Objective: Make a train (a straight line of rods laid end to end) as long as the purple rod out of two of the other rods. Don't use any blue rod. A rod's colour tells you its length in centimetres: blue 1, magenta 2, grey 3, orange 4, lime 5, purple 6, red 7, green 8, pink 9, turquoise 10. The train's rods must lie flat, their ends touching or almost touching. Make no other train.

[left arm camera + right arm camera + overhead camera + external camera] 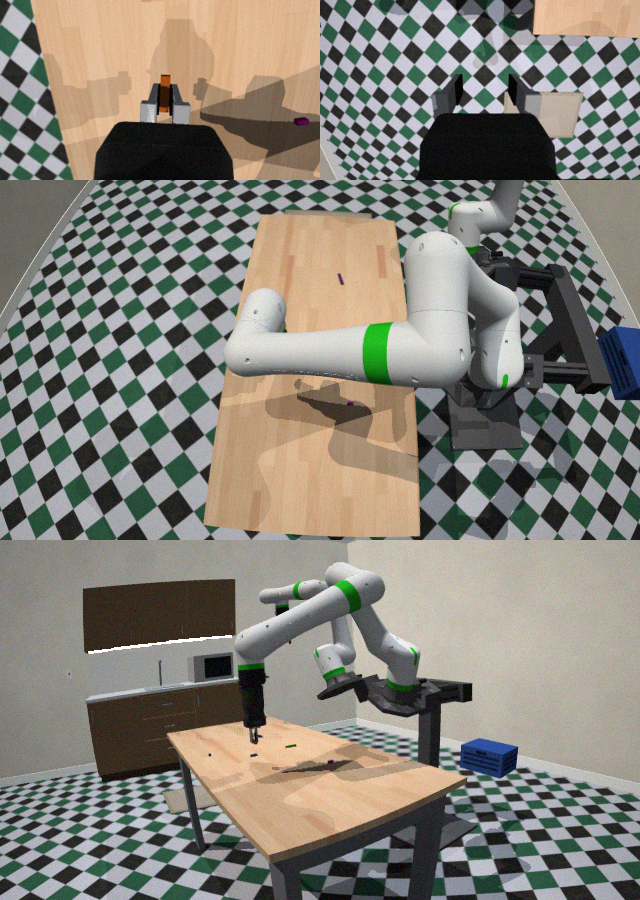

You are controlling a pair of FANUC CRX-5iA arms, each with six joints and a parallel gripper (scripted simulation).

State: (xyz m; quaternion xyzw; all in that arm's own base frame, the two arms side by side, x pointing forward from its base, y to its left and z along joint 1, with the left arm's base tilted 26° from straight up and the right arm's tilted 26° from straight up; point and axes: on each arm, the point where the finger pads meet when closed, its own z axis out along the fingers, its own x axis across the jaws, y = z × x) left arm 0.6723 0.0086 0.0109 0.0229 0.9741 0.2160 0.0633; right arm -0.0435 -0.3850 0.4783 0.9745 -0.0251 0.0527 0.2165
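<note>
Now: left hand 26 cm past the magenta rod, 12 cm above it and 8 cm to the right of it. Round my left hand: blue rod: 29 cm to the right, 12 cm below, 12 cm ahead; orange rod: 2 cm below; grey rod: 18 cm to the right, 12 cm below, 5 cm behind.
</note>
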